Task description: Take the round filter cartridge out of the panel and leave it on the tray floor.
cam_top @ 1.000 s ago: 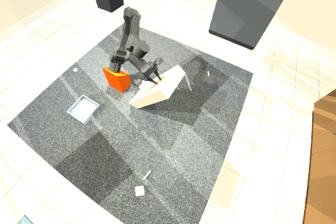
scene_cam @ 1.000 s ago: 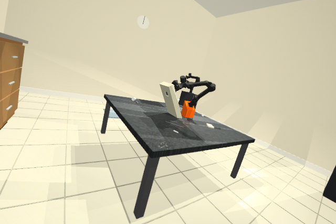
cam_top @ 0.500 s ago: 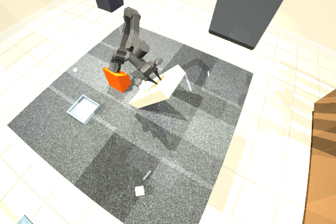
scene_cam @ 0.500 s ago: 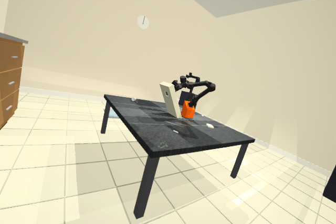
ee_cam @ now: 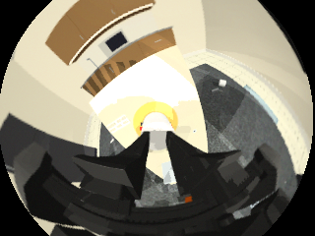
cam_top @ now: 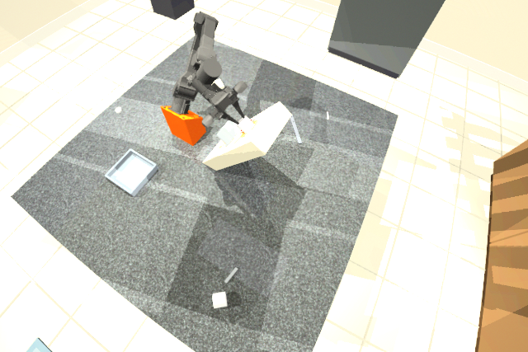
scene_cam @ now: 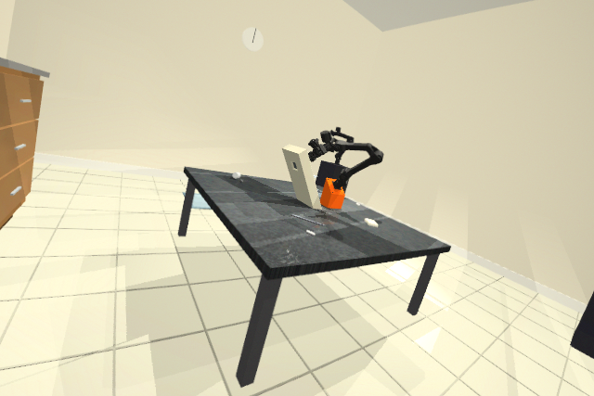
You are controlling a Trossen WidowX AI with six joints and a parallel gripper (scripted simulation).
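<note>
My gripper tip is 10 cm above the cream service panel and 1 cm past it. Also, from my gripper tip: short rod: 39 cm to the right, 28 cm below, 20 cm ahead; pale blue tray: 37 cm behind, 29 cm to the right, 27 cm below; white round filter cartridge: 1 cm below, 1 cm ahead.
</note>
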